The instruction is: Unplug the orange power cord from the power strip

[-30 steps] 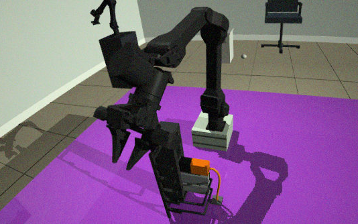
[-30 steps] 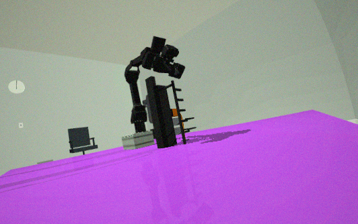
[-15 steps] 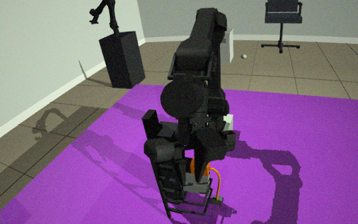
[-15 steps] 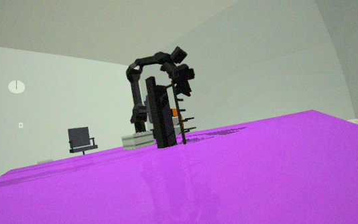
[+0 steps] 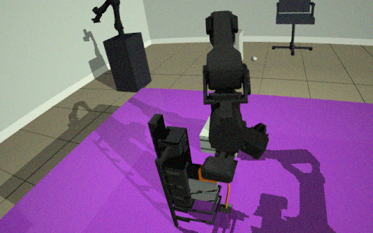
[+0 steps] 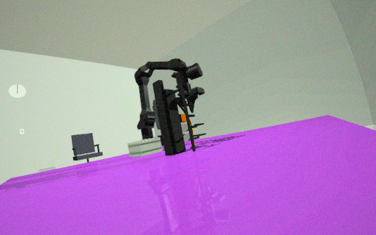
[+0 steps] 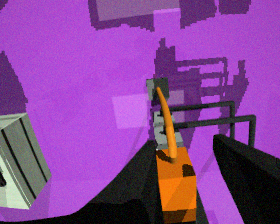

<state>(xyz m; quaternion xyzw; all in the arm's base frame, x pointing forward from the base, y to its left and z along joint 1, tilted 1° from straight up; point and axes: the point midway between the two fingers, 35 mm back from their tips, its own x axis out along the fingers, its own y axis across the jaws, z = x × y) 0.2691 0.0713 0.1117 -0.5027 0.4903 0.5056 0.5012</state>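
Now: gripper tip 7 cm to the left of the orange plug and 1 cm above it.
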